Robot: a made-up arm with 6 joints.
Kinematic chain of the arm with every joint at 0, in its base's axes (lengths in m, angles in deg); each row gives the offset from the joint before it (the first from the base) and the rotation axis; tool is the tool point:
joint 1: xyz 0 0 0.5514 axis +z
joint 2: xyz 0 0 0 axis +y
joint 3: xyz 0 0 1.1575 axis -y
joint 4: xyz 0 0 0 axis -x
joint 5: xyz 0.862 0 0 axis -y
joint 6: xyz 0 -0.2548 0 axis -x
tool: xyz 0 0 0
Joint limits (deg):
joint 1: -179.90..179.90
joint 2: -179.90..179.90
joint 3: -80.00..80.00
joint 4: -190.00..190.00
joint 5: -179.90..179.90
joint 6: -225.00..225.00
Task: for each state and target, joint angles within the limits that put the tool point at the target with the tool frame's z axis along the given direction. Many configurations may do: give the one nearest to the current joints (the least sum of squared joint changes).
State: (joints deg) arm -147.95 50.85 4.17 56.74 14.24 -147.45
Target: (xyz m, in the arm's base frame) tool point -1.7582 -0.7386 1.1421 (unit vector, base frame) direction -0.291 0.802 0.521
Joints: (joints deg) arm -155.55 60.70 46.15 77.48 -15.11 -138.67
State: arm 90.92 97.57 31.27 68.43 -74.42 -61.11
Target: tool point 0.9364 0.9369 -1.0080 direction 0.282 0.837 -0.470
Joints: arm 46.36 134.68 62.25 82.98 -57.07 -34.79
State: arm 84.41 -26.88 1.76 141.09 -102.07 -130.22
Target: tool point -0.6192 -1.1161 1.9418 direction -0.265 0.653 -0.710
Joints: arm 71.85 -61.17 39.34 160.86 -123.48 -162.60
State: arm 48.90 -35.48 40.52 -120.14 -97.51 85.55
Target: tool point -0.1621 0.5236 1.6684 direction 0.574 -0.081 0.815
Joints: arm 91.33 -18.06 -3.55 -126.04 -97.86 83.45
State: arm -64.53 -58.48 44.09 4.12 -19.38 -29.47
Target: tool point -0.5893 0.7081 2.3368 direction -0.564 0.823 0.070
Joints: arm -65.67 -34.72 66.01 15.81 -16.16 -25.31
